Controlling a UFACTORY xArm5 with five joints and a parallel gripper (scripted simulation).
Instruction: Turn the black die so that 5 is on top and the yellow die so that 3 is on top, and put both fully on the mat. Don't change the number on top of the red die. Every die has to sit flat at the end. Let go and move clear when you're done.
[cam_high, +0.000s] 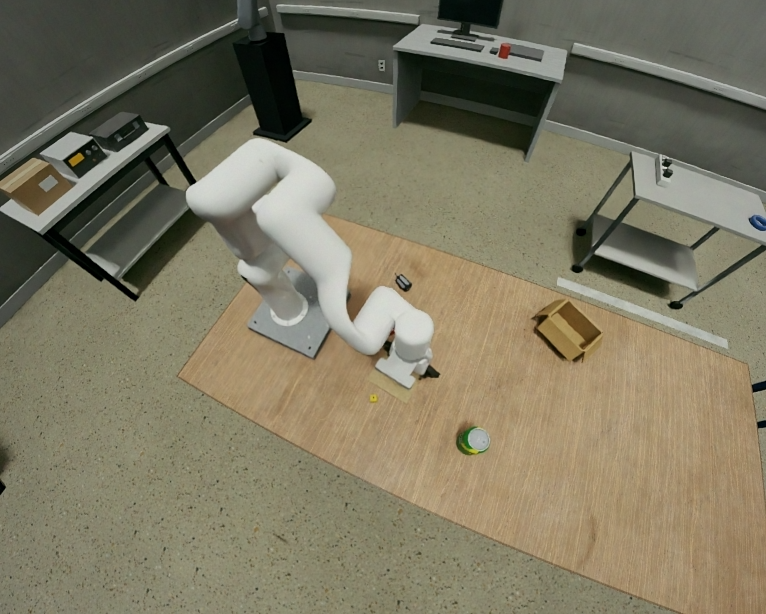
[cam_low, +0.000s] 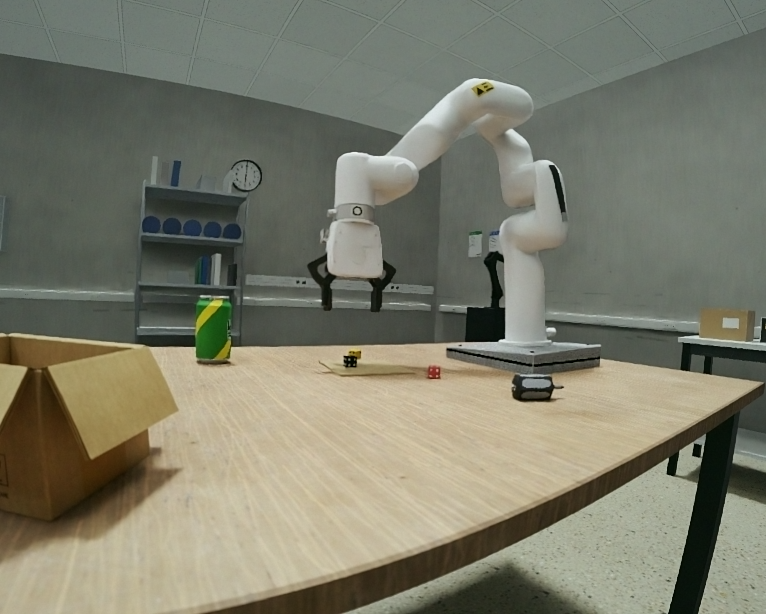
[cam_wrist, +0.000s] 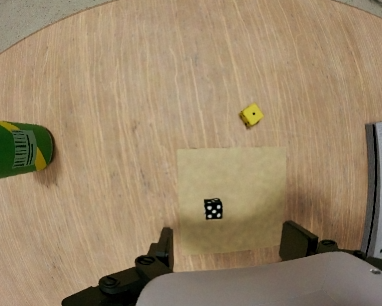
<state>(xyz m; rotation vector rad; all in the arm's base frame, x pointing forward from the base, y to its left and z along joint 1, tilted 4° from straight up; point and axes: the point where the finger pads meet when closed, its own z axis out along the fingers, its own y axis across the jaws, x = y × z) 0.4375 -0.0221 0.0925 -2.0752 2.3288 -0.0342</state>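
Now: the yellow die 110 mm below my hand, 100 mm to the right of it and 60 mm behind it. Round my hand: black die: 100 mm below; tan mat: 110 mm below, 30 mm behind; red die: 120 mm to the left, 110 mm below, 110 mm behind.
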